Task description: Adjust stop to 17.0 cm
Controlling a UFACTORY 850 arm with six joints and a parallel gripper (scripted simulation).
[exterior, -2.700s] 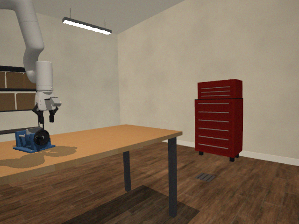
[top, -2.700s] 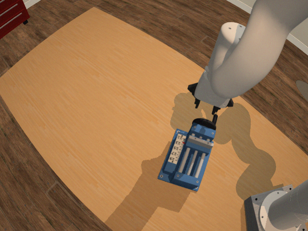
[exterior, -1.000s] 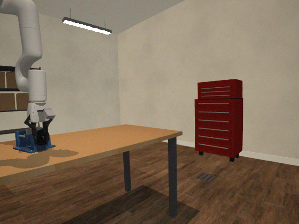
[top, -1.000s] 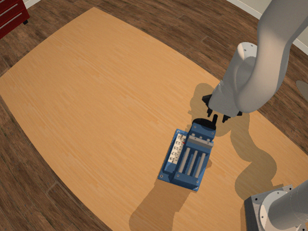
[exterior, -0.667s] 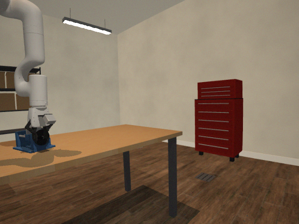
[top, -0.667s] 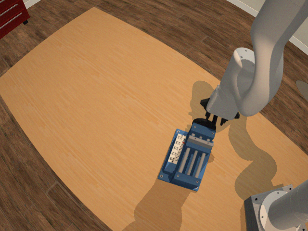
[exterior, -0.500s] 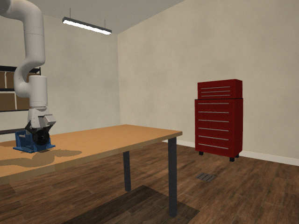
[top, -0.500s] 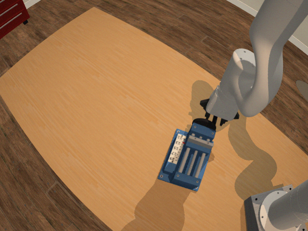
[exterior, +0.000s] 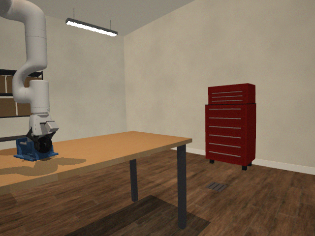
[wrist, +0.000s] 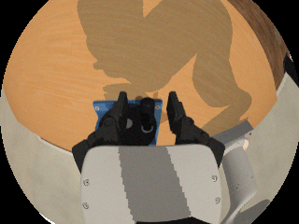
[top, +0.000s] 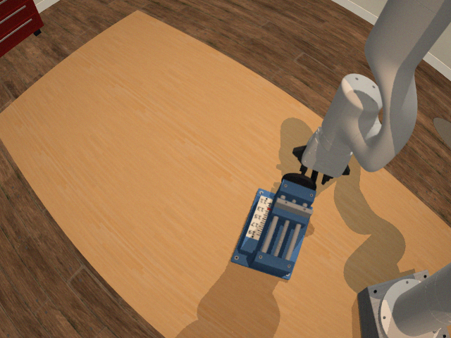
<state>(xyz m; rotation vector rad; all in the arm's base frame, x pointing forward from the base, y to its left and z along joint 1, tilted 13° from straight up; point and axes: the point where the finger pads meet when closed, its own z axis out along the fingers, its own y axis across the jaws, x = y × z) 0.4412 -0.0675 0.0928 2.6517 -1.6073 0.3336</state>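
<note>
Now: hand 3 cm to the right of the black handwheel. From my hand the other things lie so: grey stop bar: 12 cm to the left, 1 cm behind, 1 cm above.
</note>
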